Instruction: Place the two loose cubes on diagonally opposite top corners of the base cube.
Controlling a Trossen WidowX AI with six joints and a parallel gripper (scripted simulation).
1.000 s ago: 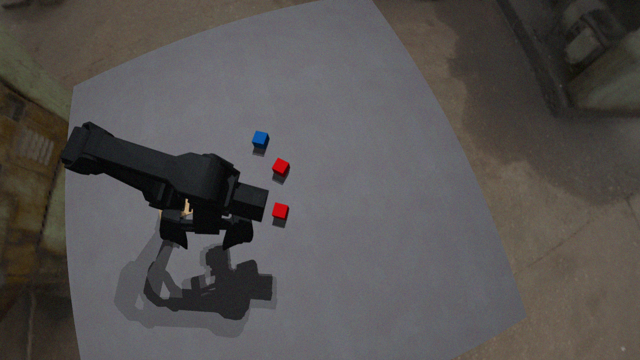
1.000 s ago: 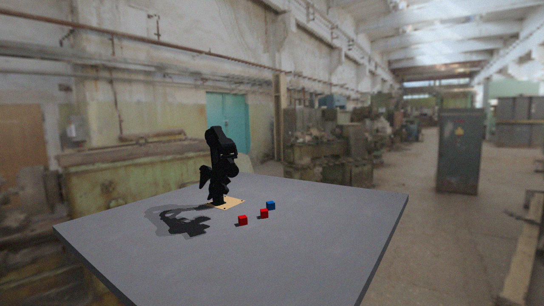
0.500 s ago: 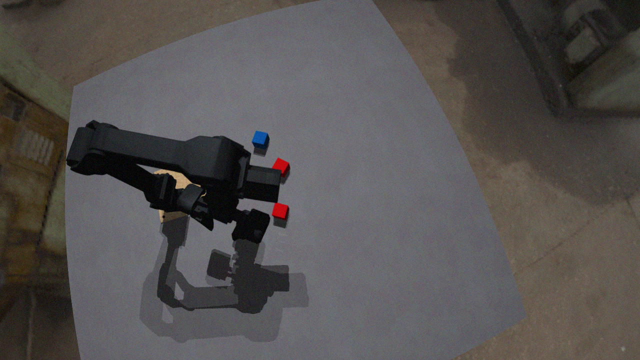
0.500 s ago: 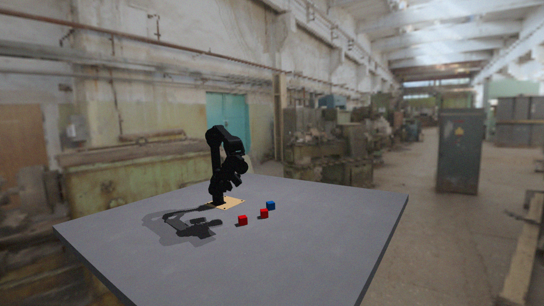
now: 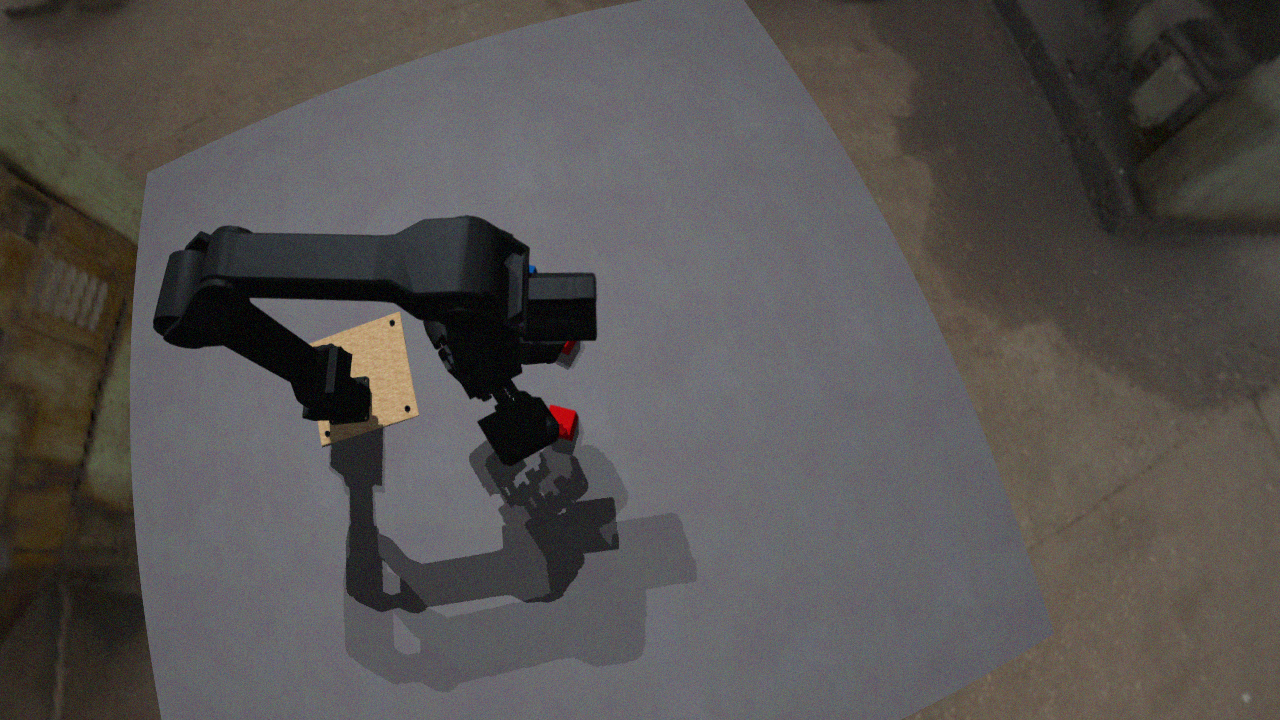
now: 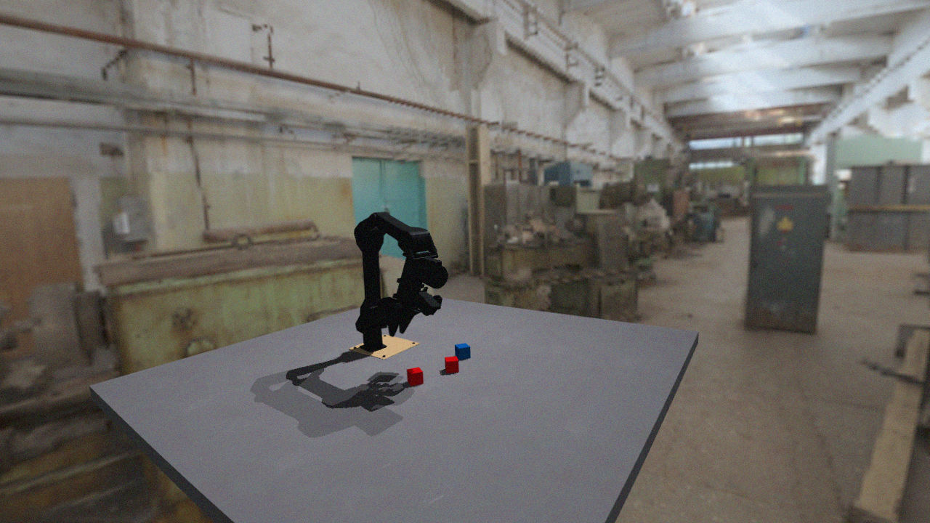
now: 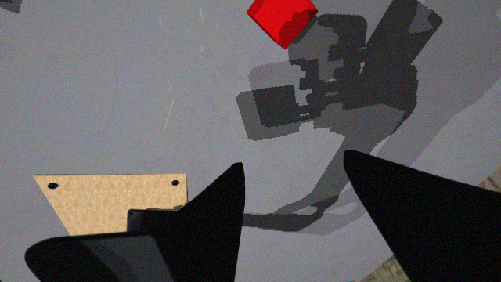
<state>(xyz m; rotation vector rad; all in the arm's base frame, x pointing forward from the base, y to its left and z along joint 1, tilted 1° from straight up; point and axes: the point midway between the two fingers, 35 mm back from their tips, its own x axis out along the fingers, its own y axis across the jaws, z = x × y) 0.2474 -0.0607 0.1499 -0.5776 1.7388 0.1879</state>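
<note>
The blue cube lies 210 mm to the left of my gripper tip, 100 mm below it and 20 mm ahead of it.
</note>
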